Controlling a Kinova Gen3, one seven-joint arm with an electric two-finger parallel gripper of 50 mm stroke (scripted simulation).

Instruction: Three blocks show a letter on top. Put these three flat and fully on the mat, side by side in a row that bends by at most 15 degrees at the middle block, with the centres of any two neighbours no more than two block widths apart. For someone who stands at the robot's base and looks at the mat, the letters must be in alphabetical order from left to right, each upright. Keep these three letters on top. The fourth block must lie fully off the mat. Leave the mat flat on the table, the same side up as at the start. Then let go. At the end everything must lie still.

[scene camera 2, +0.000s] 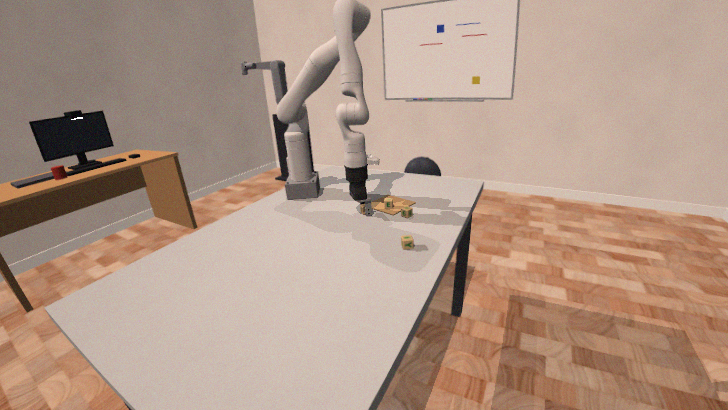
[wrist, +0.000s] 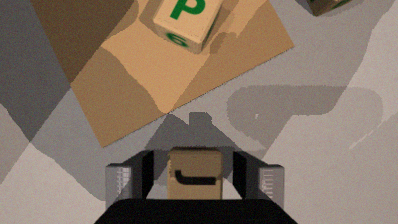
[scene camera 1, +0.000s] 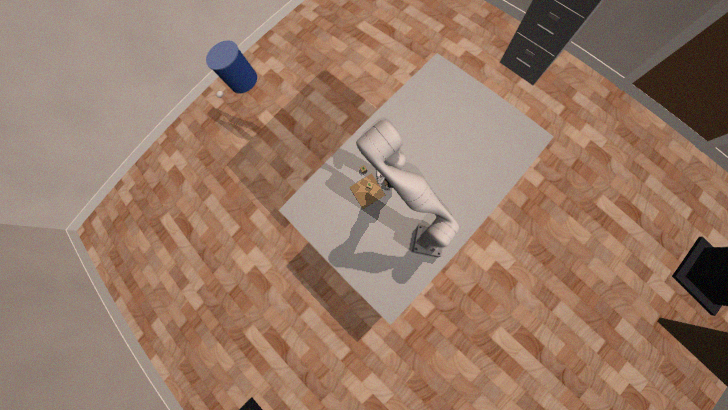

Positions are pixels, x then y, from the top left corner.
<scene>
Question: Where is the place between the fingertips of the gripper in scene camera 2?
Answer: At 365,212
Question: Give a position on a tan mat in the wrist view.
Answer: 124,76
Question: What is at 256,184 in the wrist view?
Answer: The gripper.
</scene>
